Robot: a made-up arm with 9 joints.
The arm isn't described. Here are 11 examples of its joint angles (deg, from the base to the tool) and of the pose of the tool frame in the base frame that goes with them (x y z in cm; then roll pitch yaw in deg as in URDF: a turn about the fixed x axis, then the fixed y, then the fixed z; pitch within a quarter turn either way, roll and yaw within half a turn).
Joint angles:
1: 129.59 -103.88 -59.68 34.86 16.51 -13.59 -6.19 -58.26 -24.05
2: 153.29 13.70 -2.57 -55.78 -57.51 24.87 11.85 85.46 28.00
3: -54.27 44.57 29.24 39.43 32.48 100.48 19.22 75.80 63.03
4: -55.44 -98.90 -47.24 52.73 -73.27 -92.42 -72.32 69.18 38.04
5: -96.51 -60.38 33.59 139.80 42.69 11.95 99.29 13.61 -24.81
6: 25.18 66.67 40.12 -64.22 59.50 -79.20 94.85 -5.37 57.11
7: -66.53 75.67 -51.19 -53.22 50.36 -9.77 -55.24 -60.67 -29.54
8: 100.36 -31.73 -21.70 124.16 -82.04 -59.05 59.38 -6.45 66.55
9: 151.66 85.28 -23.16 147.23 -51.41 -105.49 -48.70 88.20 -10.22
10: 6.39 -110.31 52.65 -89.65 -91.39 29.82 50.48 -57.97 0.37
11: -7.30 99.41 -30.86 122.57 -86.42 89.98 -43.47 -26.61 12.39
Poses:
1: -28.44 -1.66 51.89 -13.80 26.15 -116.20
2: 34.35 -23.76 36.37 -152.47 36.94 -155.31
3: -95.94 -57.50 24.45 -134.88 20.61 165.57
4: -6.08 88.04 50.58 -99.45 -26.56 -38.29
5: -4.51 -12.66 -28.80 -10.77 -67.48 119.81
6: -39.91 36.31 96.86 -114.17 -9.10 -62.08
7: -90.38 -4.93 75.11 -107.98 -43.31 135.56
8: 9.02 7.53 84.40 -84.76 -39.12 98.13
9: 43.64 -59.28 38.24 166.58 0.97 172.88
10: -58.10 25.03 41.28 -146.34 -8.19 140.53
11: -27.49 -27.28 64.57 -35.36 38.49 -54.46
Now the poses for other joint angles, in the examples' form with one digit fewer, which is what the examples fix.
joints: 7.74 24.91 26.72 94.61 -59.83 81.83 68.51 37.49 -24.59
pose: -72.6 -8.2 120.1 -69.6 11.3 45.6
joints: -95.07 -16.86 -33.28 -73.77 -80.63 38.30 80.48 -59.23 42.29
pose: -8.5 6.7 42.9 34.6 24.4 116.4
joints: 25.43 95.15 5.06 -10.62 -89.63 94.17 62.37 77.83 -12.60
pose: 2.5 -21.4 42.0 57.0 1.3 77.4
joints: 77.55 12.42 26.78 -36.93 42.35 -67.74 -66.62 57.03 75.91
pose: -8.5 64.9 147.6 -1.1 -6.1 -149.6
